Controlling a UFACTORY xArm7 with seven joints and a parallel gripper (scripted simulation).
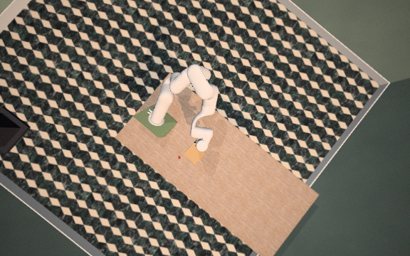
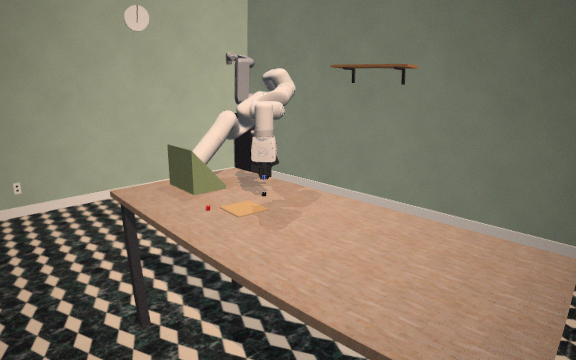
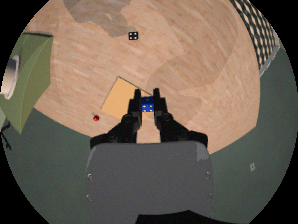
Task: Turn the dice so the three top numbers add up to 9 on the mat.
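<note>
Now: the blue die 1 cm to the right of my hand and 1 cm below it. Also, from my hand: black die: 6 cm behind, 5 cm to the left, 11 cm below; tan mat: 2 cm ahead, 13 cm to the right, 12 cm below; red die: 6 cm behind, 24 cm to the right, 11 cm below.
</note>
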